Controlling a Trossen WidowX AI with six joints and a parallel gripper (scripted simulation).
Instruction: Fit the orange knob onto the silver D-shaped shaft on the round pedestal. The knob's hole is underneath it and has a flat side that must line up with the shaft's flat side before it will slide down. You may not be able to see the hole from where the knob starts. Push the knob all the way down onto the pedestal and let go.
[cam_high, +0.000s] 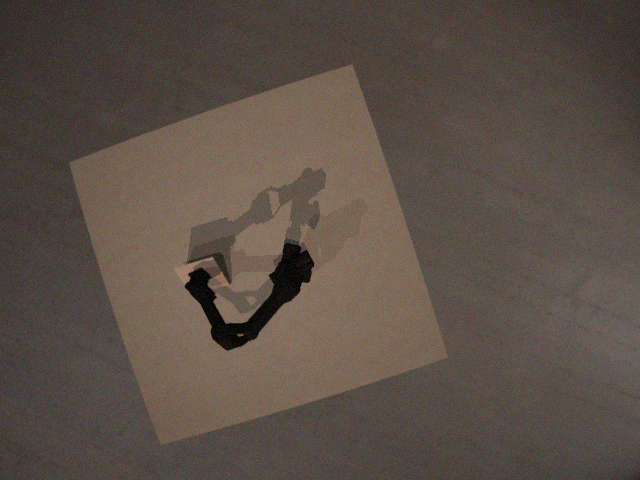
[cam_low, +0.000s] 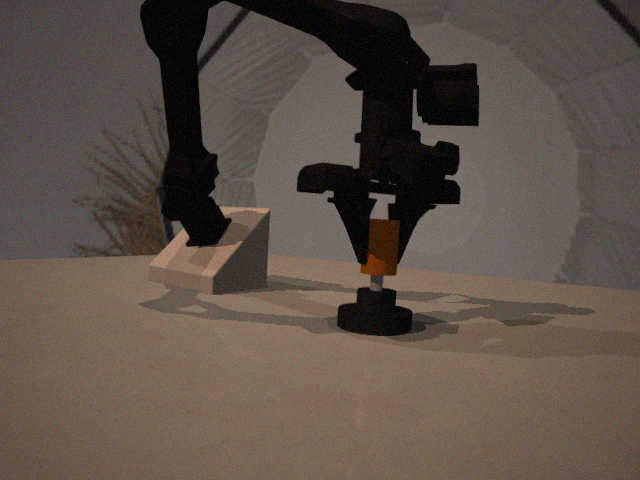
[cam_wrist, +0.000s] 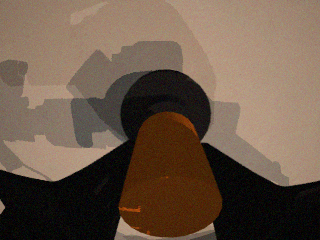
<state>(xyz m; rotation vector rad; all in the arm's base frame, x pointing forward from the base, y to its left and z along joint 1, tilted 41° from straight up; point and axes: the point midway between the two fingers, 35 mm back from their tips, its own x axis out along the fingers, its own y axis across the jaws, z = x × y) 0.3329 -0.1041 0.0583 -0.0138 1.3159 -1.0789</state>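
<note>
Right now my gripper tip is 3 cm below the orange knob. Also, from my gripper tip: black round pedestal (4 cm below).
</note>
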